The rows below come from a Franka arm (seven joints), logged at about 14 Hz.
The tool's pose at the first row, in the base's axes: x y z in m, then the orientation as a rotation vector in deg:
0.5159, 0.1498, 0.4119, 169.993, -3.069, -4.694
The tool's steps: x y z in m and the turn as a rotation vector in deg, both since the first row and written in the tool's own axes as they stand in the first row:
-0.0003, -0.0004, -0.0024, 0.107, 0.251, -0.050
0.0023, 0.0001, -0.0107, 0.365, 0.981, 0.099
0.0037, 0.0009, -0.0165, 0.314, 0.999, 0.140
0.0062, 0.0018, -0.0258, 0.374, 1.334, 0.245
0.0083, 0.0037, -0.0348, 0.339, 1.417, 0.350
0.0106, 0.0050, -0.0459, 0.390, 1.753, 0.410
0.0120, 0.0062, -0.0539, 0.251, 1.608, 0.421
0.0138, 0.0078, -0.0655, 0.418, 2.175, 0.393
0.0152, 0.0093, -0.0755, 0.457, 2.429, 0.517
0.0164, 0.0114, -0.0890, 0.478, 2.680, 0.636
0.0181, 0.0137, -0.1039, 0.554, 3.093, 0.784
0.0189, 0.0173, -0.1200, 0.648, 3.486, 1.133
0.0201, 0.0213, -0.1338, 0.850, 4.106, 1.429
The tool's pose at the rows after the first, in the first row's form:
0.5158, 0.1506, 0.4142, 170.108, -2.968, -4.328
0.5188, 0.1514, 0.4223, 170.371, -3.110, -3.222
0.5205, 0.1516, 0.4281, 170.319, -3.166, -3.190
0.5235, 0.1522, 0.4373, 170.377, -3.282, -2.678
0.5261, 0.1518, 0.4463, 170.337, -3.425, -2.541
0.5290, 0.1523, 0.4574, 170.386, -3.473, -2.033
0.5308, 0.1524, 0.4654, 170.246, -3.500, -2.250
0.5332, 0.1528, 0.4770, 170.415, -3.395, -1.408
0.5351, 0.1529, 0.4870, 170.447, -3.548, -1.013
0.5371, 0.1531, 0.5006, 170.459, -3.694, -0.624
0.5395, 0.1534, 0.5155, 170.522, -3.865, 0.011
0.5412, 0.1525, 0.5319, 170.588, -4.338, 0.644
0.5430, 0.1509, 0.5461, 170.756, -4.710, 1.612

